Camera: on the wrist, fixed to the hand. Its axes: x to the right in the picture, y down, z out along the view.
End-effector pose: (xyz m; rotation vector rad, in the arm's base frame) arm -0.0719 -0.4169 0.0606 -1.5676 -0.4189 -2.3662
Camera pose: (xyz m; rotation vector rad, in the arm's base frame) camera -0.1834 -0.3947 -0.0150 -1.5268 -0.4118 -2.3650
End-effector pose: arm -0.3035 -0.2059 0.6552 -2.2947 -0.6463 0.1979
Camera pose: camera -0.3193 -0.2486 0.7839 -2.2881 -0.6110 0.1784
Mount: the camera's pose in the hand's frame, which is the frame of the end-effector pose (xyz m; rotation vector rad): -0.0292 -0.0694 -0.1139 0.0119 0.0266 0.0167
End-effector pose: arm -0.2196 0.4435 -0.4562 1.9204 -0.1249 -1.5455
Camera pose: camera -0.1480 0.5597 -0.4599 1.9437 -0.1385 -1.5109
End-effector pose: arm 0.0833 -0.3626 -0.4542 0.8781 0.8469 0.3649
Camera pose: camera -0.0269 -0.3624 -0.5348 0.8935 0.8675 0.3872
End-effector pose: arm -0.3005 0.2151 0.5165 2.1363 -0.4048 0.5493
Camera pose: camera -0.3197 0.3503 0.5144 2.1365 -0.4058 0.5904
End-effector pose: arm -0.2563 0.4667 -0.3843 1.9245 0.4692 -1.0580
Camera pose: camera -0.2625 0.6018 -0.3656 1.9518 0.4619 -1.0277
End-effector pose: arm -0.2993 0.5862 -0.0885 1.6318 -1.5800 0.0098
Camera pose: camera -0.1880 0.6627 -0.0685 1.6212 -1.5761 0.0496
